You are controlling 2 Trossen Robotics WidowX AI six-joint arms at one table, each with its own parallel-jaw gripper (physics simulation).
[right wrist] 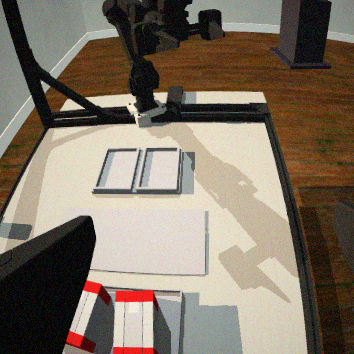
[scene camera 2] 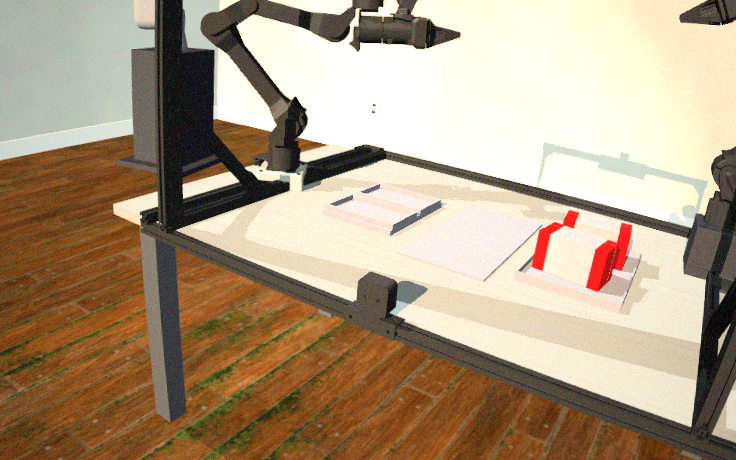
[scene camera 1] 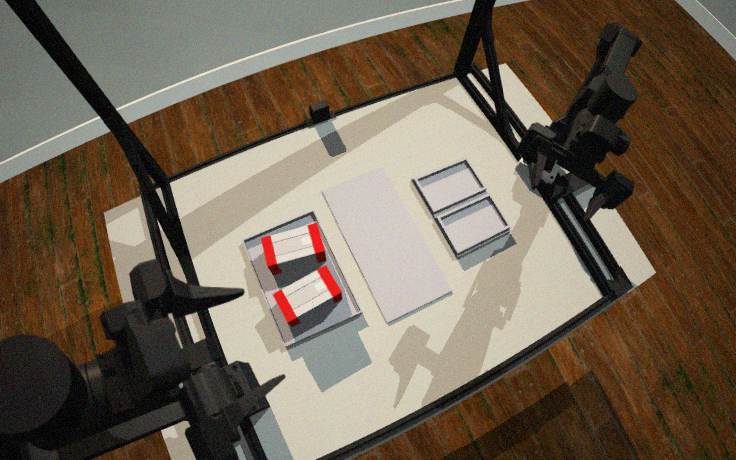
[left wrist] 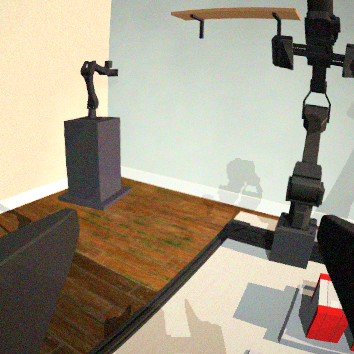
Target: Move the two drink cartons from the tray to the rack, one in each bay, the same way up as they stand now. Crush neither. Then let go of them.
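Frame: origin at the left arm's base, x ahead, y left, z up, level; millimetres.
Where they show: left gripper, fingertip midpoint: [right wrist: 201, 38] [scene camera 2: 457, 34] [scene camera 1: 560, 204] [left wrist: 203, 225]; right gripper, fingertip midpoint: [right wrist: 218, 222] [scene camera 2: 679, 19] [scene camera 1: 262, 333] [left wrist: 317, 70]; left arm's base, origin of the base link: [right wrist: 145, 105] [scene camera 2: 282, 167]; right arm's base, origin of the base link: [scene camera 2: 722, 226] [scene camera 1: 224, 396] [left wrist: 297, 222].
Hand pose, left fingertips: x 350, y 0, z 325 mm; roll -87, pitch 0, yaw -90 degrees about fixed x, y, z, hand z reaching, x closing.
Note:
Things, the pixels of their top centre, and the offset from my left fingertips. "*": a spot on its surface instead.
- shallow tray, middle of its top: [scene camera 2: 584, 261] [right wrist: 108, 327] [left wrist: 350, 322] [scene camera 1: 299, 274] dx +230, dy -337, dz -344 mm
- rack, middle of its top: [scene camera 2: 385, 201] [scene camera 1: 462, 202] [right wrist: 137, 165] dx -120, dy -124, dz -340 mm
- small dark block, surface spot: [scene camera 2: 374, 295] [scene camera 1: 316, 107] * dx -141, dy -560, dz -324 mm
Two white cartons with red bands at both ends lie in the shallow tray [scene camera 1: 325, 323] [scene camera 2: 564, 290] [right wrist: 182, 320]. One carton [scene camera 1: 293, 245] [scene camera 2: 567, 252] [right wrist: 89, 312] is upper in scene camera 1; the other carton [scene camera 1: 307, 292] [left wrist: 327, 312] [right wrist: 134, 322] is lower, slightly turned. The rack [scene camera 1: 461, 206] [scene camera 2: 358, 219] [right wrist: 138, 170] has two empty bays side by side. My right gripper [scene camera 1: 263, 334] [right wrist: 218, 222] is open and empty, above the tray's left side in scene camera 1. My left gripper [scene camera 1: 561, 201] [left wrist: 203, 225] is open and empty, high up beyond the rack.
A thin pale flat panel [scene camera 1: 385, 244] [scene camera 2: 472, 244] [right wrist: 150, 240] lies between tray and rack. Black rails border the table, with upright posts at both ends. A small dark block [scene camera 1: 320, 111] [scene camera 2: 374, 295] is fixed to one long rail.

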